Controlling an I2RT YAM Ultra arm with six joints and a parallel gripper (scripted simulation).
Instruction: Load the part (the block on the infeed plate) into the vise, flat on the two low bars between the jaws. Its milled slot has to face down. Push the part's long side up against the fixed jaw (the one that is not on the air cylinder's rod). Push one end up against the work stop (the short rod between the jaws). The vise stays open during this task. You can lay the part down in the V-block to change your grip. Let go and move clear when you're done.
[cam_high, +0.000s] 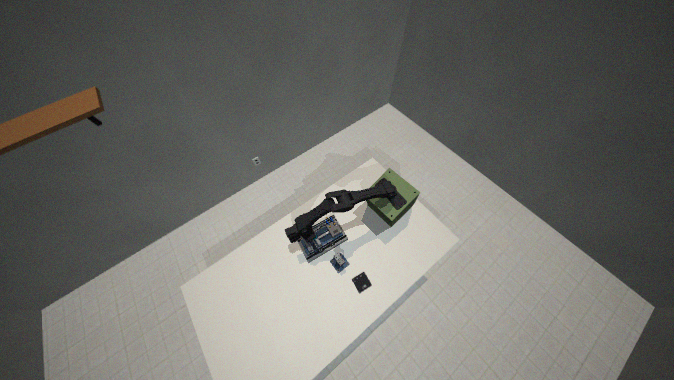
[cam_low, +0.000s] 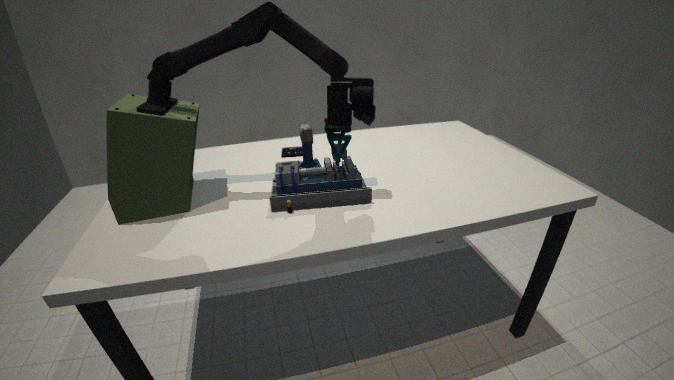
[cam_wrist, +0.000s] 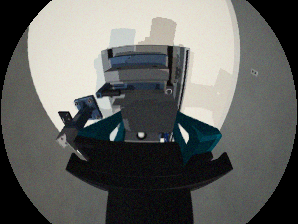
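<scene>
The grey block part is 1 cm below my hand. Also, from my hand: cylinder rod 8 cm behind, 3 cm to the left, 6 cm below; then air cylinder 15 cm behind, 3 cm to the left, 6 cm below; then vise 6 cm behind, 3 cm to the left, 10 cm below.
</scene>
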